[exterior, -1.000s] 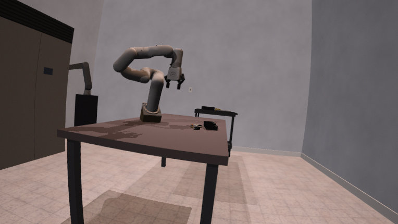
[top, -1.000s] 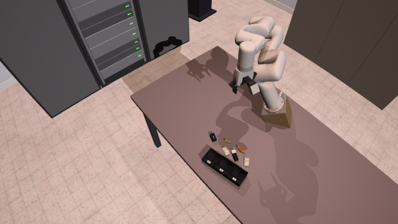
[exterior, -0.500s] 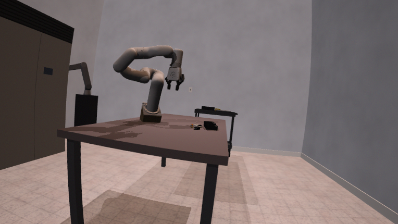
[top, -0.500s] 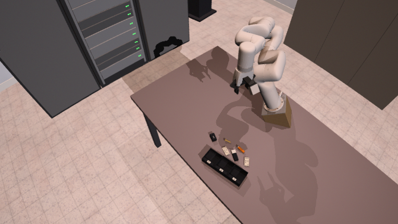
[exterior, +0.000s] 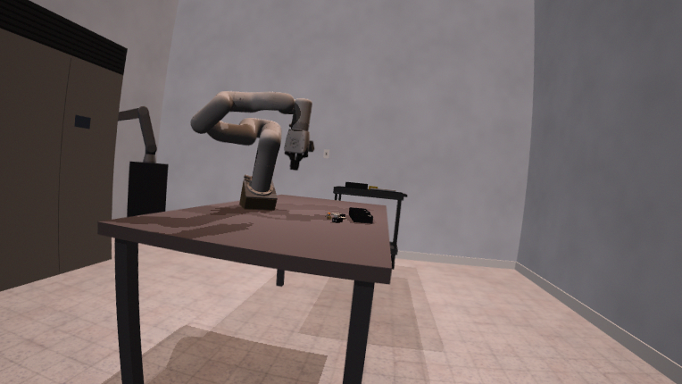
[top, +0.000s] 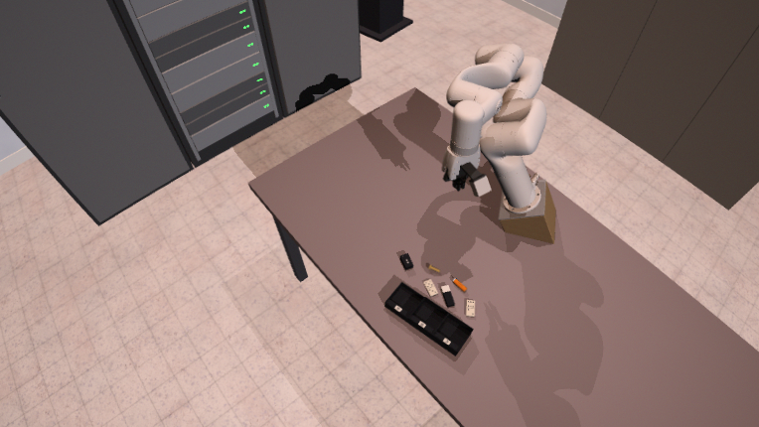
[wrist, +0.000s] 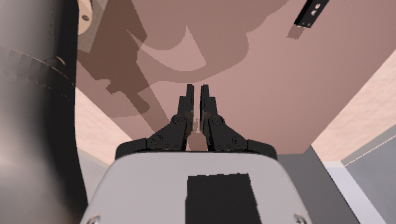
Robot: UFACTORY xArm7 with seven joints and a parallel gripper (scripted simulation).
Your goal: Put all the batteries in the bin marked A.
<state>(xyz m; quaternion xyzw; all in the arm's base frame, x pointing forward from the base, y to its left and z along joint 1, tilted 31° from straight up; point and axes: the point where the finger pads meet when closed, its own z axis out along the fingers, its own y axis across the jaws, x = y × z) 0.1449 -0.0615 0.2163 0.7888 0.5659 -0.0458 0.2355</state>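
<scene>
Now: hand 31 cm short of the black bin row, 20 cm above it and 15 cm to the right of it. The rest, counted from my hand: black 9V battery: 22 cm below, 20 cm ahead, 3 cm to the right; brass bolt: 22 cm below, 17 cm ahead, 6 cm to the left; orange battery: 22 cm below, 16 cm to the left, 16 cm ahead.
</scene>
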